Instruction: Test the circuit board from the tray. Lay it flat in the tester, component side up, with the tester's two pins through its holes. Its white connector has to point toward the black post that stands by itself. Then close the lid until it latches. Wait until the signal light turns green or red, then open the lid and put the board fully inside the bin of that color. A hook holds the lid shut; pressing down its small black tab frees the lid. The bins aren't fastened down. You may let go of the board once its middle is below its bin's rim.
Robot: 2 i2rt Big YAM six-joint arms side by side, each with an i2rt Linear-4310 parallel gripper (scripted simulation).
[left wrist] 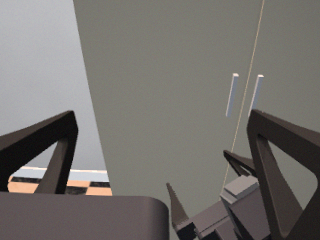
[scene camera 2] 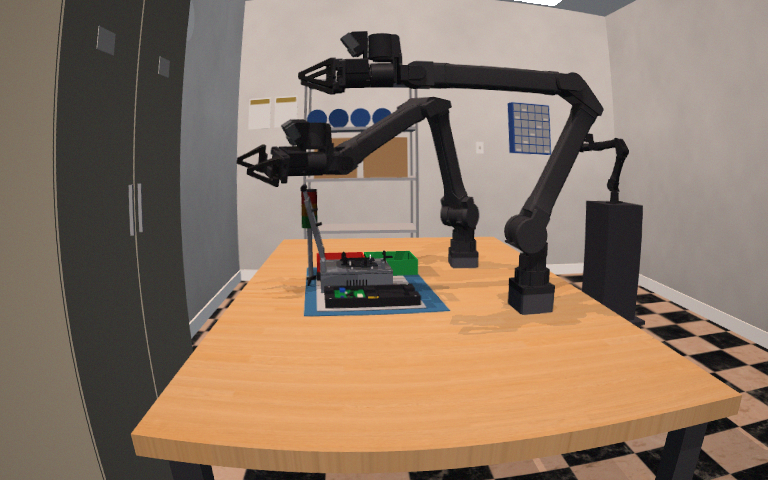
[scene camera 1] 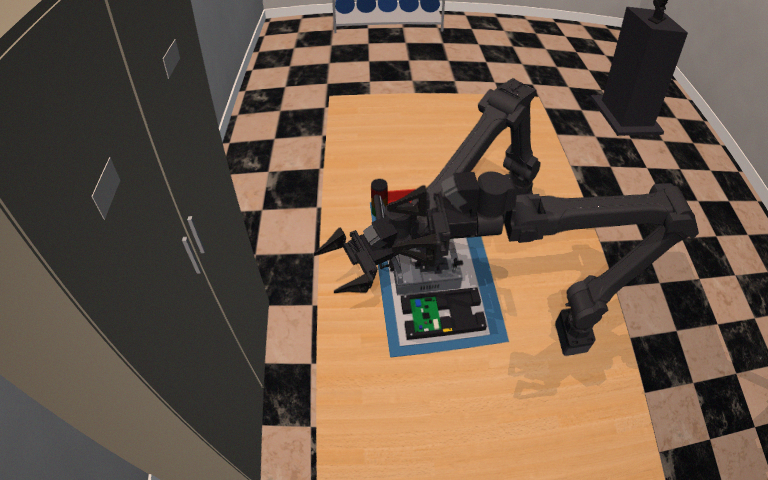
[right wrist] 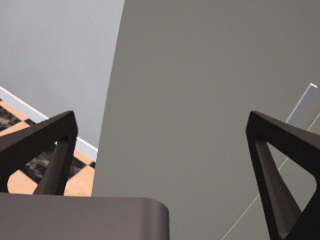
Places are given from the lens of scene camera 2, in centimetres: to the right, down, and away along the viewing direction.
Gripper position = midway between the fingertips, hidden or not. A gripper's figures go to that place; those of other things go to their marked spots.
my left gripper [scene camera 2: 299, 78]: -18, -35, 113
my right gripper [scene camera 2: 241, 165]: -32, -17, 120
green bin [scene camera 2: 403, 262]: 6, 6, 163
grey tester [scene camera 2: 379, 281]: -1, 10, 142
The marked spots on the grey tester and the green bin are 23 cm apart.
